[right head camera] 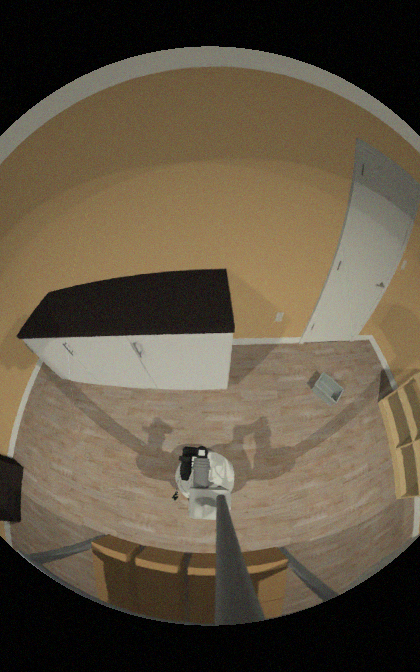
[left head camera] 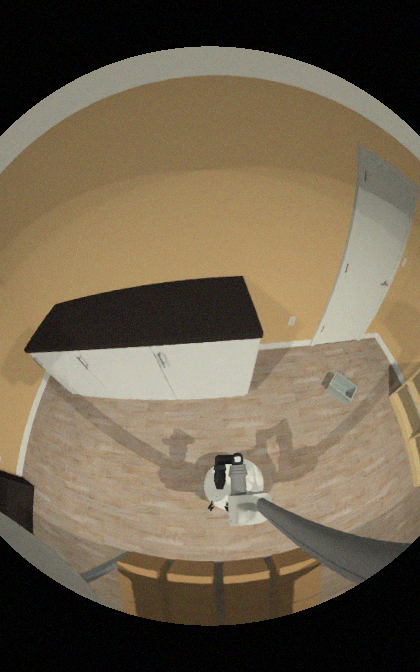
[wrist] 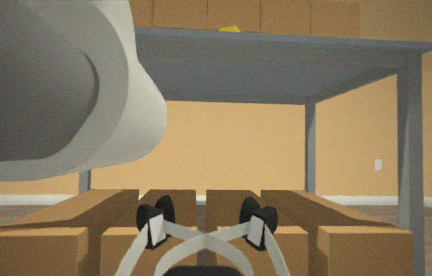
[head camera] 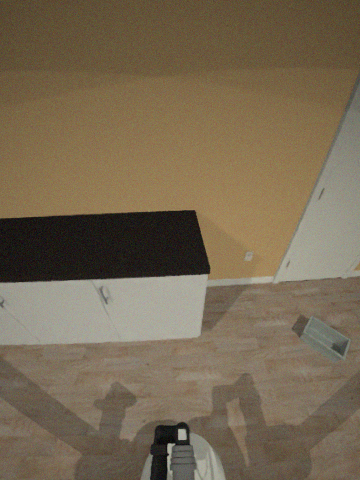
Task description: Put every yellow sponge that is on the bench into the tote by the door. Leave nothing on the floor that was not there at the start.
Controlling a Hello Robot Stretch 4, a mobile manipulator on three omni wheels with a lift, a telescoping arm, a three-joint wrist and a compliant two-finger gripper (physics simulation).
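Observation:
A yellow sponge (wrist: 230, 29) shows as a small sliver above the front edge of the grey bench (wrist: 280, 44) in the wrist view; the rest of the bench top is hidden by the low viewpoint. The grey-green tote (head camera: 318, 344) (left head camera: 336, 392) (right head camera: 324, 392) stands on the floor near the door (head camera: 325, 200) (left head camera: 367, 250) (right head camera: 360, 250), with no sponge visible in it. My gripper (wrist: 207, 212) is open and empty, below the level of the bench top and apart from the sponge.
Brown boxes (wrist: 42, 250) (left head camera: 245, 571) (right head camera: 162, 565) stand low at the bench. More boxes (wrist: 285, 17) line the bench top's back. A white cabinet with a black top (head camera: 100, 245) (left head camera: 150, 315) (right head camera: 140, 305) is against the wall; a wooden shelf (left head camera: 404, 419) (right head camera: 392, 434) is at right.

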